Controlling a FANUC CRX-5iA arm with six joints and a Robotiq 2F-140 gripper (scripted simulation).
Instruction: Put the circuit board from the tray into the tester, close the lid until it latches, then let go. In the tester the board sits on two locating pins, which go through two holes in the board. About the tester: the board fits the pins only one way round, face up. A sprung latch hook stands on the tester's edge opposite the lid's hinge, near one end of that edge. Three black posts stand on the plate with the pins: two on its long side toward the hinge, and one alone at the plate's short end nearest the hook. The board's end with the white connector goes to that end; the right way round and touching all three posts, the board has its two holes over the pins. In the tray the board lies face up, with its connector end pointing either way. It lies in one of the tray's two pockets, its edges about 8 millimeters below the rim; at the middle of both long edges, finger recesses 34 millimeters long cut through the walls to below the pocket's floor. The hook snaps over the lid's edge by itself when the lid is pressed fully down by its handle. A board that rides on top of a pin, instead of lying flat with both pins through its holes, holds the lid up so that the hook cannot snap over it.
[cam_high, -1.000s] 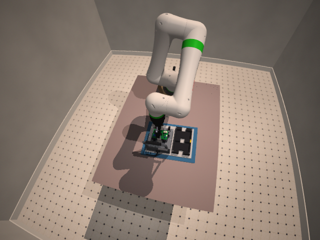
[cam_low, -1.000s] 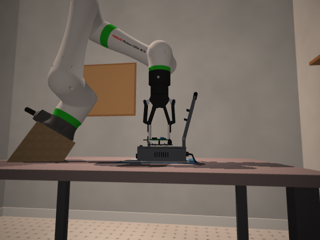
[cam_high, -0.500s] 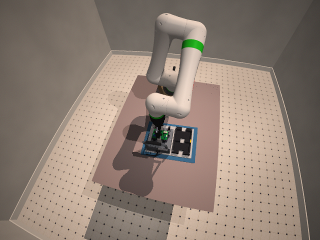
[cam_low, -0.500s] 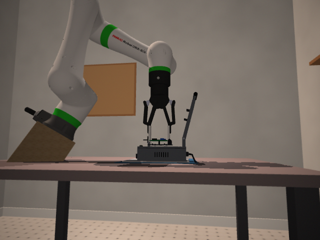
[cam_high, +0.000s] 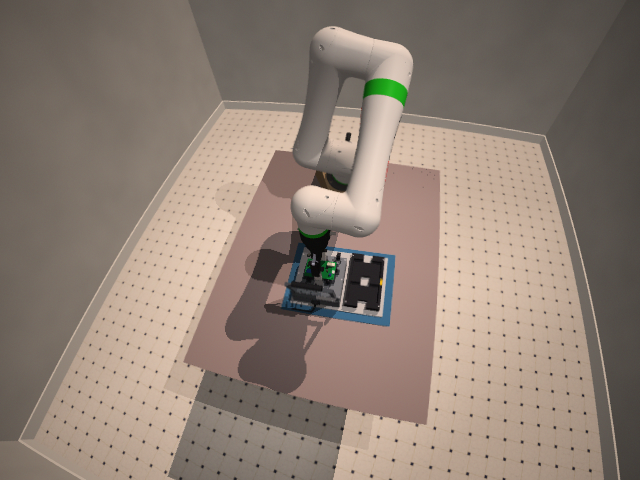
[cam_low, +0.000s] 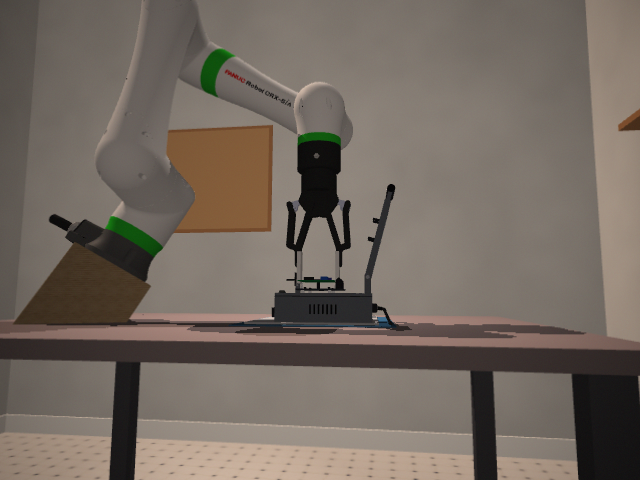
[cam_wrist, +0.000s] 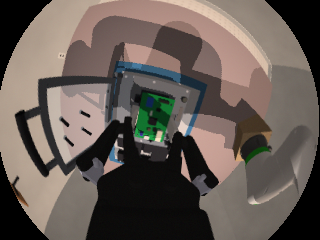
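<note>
Now: hand 20 mm above the green circuit board. From my hand the other things lie so: latch hook 60 mm behind, 50 mm to the left, 20 mm below; then tester 40 mm to the left, 30 mm ahead, 10 mm above; then tester plate 40 mm below, 10 mm to the left, 10 mm ahead.
</note>
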